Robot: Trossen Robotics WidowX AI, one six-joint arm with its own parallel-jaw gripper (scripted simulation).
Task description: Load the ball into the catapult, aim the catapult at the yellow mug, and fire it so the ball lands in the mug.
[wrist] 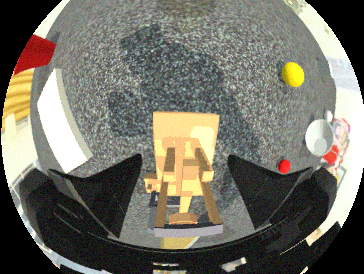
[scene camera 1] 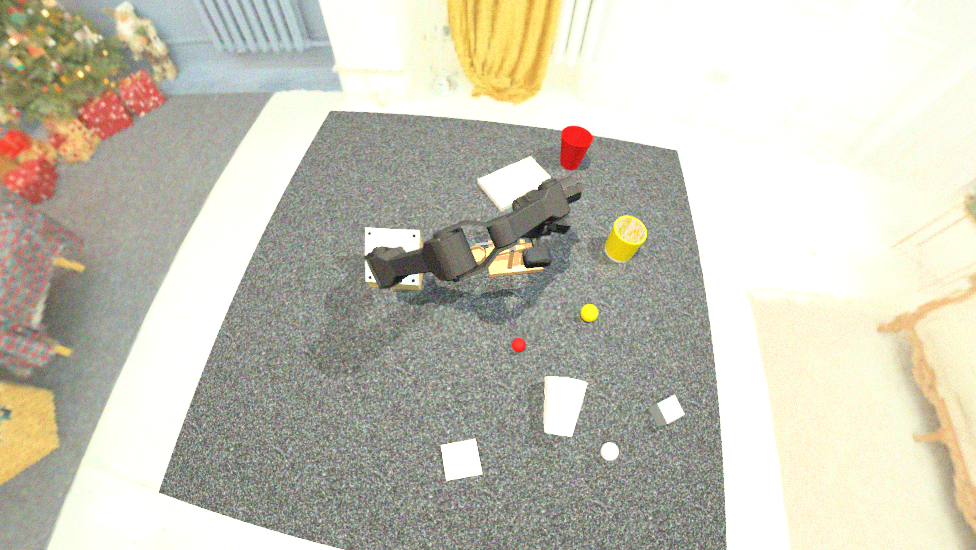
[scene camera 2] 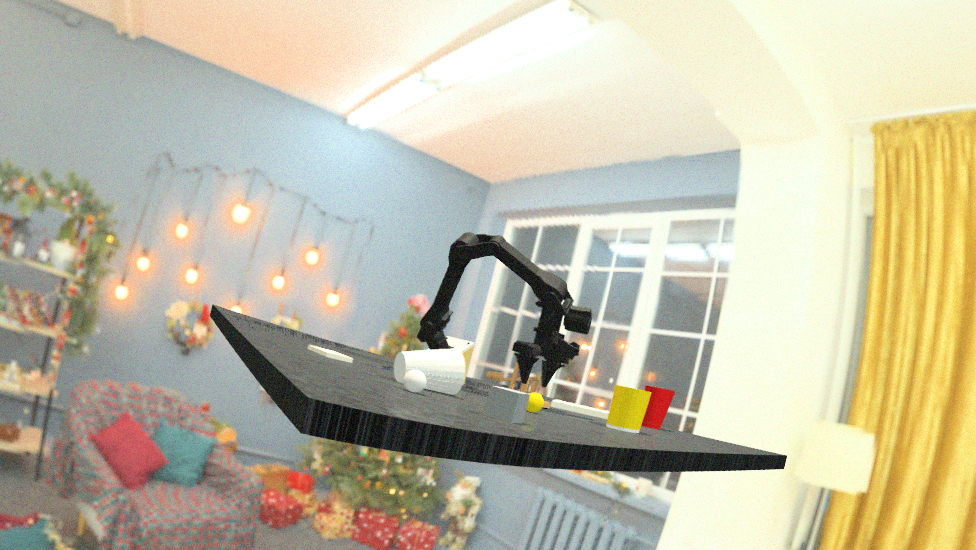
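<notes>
Scene camera 1 shows a yellow mug point(scene camera 1: 628, 233), a red cup point(scene camera 1: 576, 140) and a white cup point(scene camera 1: 562, 396). In scene camera 2: the gripper point(scene camera 2: 534, 385), open and holding nothing, together with the yellow mug point(scene camera 2: 628, 407), the red cup point(scene camera 2: 660, 399) and the white cup point(scene camera 2: 444, 370). The white cup point(wrist: 319, 138) is visible in the wrist view; the yellow mug is out of frame in the wrist view.
</notes>
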